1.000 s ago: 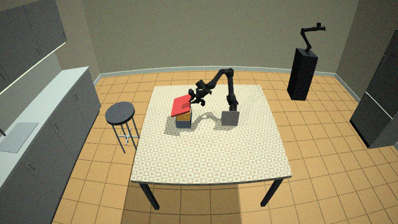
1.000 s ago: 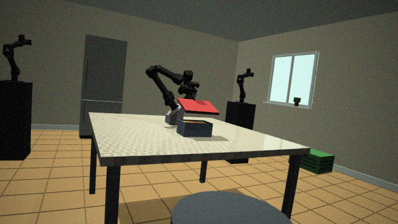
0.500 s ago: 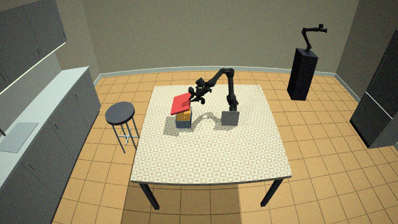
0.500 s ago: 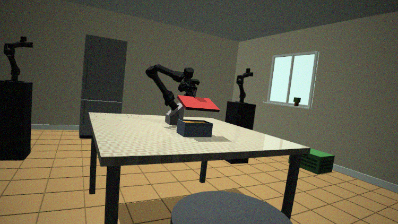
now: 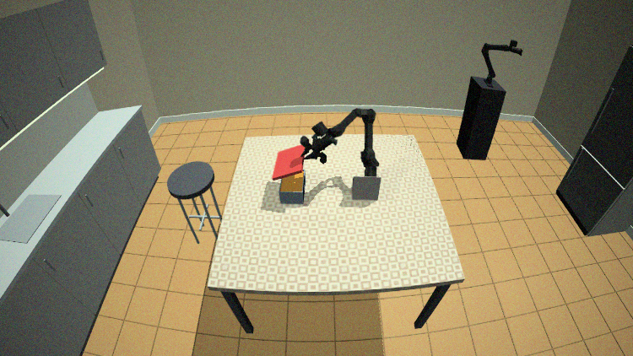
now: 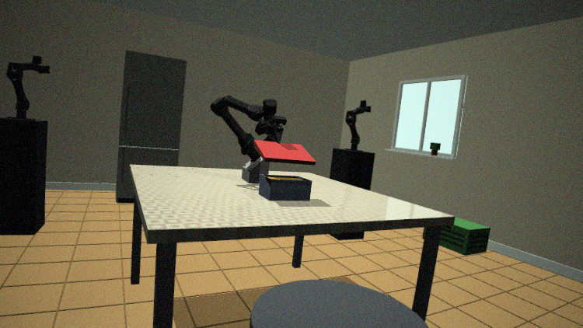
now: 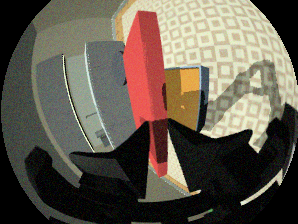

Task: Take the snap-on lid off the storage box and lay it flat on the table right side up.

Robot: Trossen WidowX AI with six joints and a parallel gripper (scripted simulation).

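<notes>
The flat red lid is 70 mm ahead of my gripper tip and 20 mm below it. From my gripper tip the other things lie so: blue-grey storage box 60 mm ahead, 30 mm to the left, 190 mm below.
</notes>
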